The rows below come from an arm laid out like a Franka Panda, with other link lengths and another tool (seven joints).
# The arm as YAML. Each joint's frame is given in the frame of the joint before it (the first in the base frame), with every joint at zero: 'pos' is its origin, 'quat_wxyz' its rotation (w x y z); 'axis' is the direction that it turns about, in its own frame. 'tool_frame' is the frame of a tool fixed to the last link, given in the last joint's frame.
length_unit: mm
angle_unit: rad
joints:
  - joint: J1
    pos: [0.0, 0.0, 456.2]
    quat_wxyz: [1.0, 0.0, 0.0, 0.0]
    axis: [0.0, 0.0, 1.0]
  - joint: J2
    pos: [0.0, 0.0, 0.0]
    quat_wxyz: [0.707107, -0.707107, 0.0, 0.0]
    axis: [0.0, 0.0, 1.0]
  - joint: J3
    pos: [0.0, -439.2, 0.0]
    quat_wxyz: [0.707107, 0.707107, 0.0, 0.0]
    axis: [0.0, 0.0, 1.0]
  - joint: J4
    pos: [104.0, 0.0, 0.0]
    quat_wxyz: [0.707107, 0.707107, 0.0, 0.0]
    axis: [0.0, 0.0, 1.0]
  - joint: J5
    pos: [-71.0, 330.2, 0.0]
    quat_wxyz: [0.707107, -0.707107, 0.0, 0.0]
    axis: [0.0, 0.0, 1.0]
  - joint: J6
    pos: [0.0, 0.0, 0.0]
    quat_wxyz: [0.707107, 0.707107, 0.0, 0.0]
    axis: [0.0, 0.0, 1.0]
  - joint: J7
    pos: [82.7, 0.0, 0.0]
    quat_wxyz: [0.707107, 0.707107, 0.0, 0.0]
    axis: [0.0, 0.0, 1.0]
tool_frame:
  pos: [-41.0, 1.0, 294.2]
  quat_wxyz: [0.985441, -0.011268, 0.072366, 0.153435]
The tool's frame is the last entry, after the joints.
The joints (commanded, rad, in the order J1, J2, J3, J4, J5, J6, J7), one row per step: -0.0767, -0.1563, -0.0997, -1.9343, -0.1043, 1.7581, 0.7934; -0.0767, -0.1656, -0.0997, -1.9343, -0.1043, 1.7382, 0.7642; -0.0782, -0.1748, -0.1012, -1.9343, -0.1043, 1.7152, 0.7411; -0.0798, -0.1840, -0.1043, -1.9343, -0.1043, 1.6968, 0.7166; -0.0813, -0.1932, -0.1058, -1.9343, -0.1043, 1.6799, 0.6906; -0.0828, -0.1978, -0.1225, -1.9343, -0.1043, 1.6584, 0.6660; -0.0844, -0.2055, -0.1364, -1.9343, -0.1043, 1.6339, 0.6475; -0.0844, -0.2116, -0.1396, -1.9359, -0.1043, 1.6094, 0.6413; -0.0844, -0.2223, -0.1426, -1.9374, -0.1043, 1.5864, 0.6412; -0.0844, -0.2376, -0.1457, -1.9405, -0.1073, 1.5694, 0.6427; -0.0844, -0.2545, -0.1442, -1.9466, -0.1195, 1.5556, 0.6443; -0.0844, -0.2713, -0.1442, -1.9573, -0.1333, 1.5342, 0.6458; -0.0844, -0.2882, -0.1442, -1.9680, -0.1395, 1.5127, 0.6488; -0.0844, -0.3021, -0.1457, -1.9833, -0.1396, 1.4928, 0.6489; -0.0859, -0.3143, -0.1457, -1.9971, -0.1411, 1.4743, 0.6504; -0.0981, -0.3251, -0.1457, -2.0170, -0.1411, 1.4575, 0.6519; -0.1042, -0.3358, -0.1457, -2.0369, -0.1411, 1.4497, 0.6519
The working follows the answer.
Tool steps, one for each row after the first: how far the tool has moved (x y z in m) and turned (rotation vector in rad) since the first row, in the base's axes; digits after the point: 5 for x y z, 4 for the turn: -0.00821, 0.00021, 0.00305, 0.0035, 0.0127, 0.0274; -0.01737, -0.00053, 0.00591, 0.0079, 0.0279, 0.0454; -0.02538, -0.00214, 0.00895, 0.0122, 0.0386, 0.0636; -0.03288, -0.00313, 0.01206, 0.0162, 0.0479, 0.0851; -0.04221, -0.00991, 0.01312, 0.0256, 0.0654, 0.0901; -0.05261, -0.01498, 0.01533, 0.0350, 0.0822, 0.0914; -0.06171, -0.01473, 0.01653, 0.0420, 0.1016, 0.0926; -0.07095, -0.01421, 0.01946, 0.0476, 0.1145, 0.0881; -0.07984, -0.01468, 0.02342, 0.0487, 0.1192, 0.0828; -0.08910, -0.01606, 0.02685, 0.0393, 0.1247, 0.0827; -0.10200, -0.01768, 0.02853, 0.0318, 0.1425, 0.0806; -0.11443, -0.01704, 0.03017, 0.0316, 0.1581, 0.0764; -0.12684, -0.01501, 0.02930, 0.0392, 0.1783, 0.0738; -0.13819, -0.01348, 0.02849, 0.0443, 0.1976, 0.0699; -0.15118, -0.01394, 0.02540, 0.0533, 0.2219, 0.0557; -0.16104, -0.01323, 0.02219, 0.0597, 0.2378, 0.0500
Tool pose at each row, in the base's axes (x y z in m, rotation vector in rad; rounded; the steps above come from the unrounded poses): 0.41233, -0.07613, 0.61081, 2.3995, -1.7359, 0.2068; 0.40412, -0.07592, 0.61386, 2.4229, -1.7003, 0.1919; 0.39496, -0.07665, 0.61672, 2.4372, -1.6747, 0.1719; 0.38695, -0.07827, 0.61977, 2.4527, -1.6507, 0.1576; 0.37945, -0.07926, 0.62287, 2.4712, -1.6231, 0.1456; 0.37013, -0.08604, 0.62394, 2.4758, -1.6141, 0.1170; 0.35973, -0.09110, 0.62615, 2.4774, -1.6097, 0.0889; 0.35062, -0.09086, 0.62735, 2.4760, -1.6031, 0.0596; 0.34139, -0.09034, 0.63027, 2.4711, -1.6053, 0.0388; 0.33249, -0.09080, 0.63423, 2.4655, -1.6100, 0.0315; 0.32324, -0.09219, 0.63767, 2.4569, -1.6033, 0.0329; 0.31033, -0.09380, 0.63935, 2.4432, -1.5944, 0.0178; 0.29790, -0.09317, 0.64098, 2.4333, -1.5922, -0.0010; 0.28549, -0.09114, 0.64011, 2.4281, -1.5894, -0.0316; 0.27415, -0.08960, 0.63931, 2.4203, -1.5874, -0.0591; 0.26115, -0.09006, 0.63621, 2.4038, -1.5964, -0.0969; 0.25130, -0.08935, 0.63300, 2.3963, -1.5982, -0.1216

